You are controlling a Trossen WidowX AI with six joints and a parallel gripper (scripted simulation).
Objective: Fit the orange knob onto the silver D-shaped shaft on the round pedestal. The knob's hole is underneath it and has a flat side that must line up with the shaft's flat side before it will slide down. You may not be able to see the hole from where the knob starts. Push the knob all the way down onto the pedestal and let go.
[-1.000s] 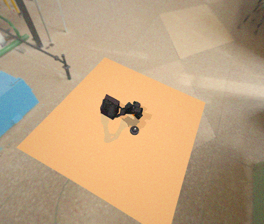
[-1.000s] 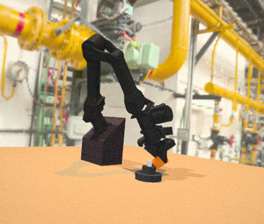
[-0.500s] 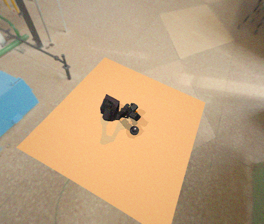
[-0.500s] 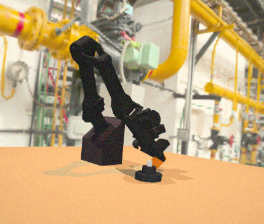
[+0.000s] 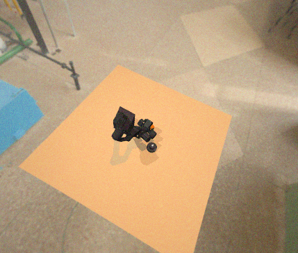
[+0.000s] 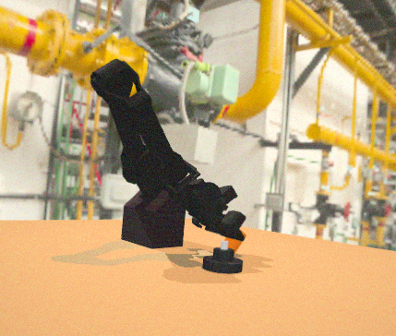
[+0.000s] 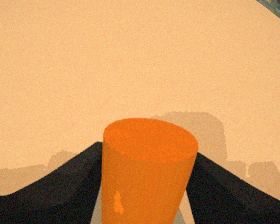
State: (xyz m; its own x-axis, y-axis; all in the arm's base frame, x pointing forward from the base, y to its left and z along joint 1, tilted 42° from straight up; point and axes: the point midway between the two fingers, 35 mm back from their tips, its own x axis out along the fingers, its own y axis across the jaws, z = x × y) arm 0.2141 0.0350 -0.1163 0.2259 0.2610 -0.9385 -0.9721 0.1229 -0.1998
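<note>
My gripper tip is 10 mm to the left of the orange knob. The rest, counted from my gripper tip: round black pedestal 100 mm ahead, 150 mm to the right, 10 mm below.
</note>
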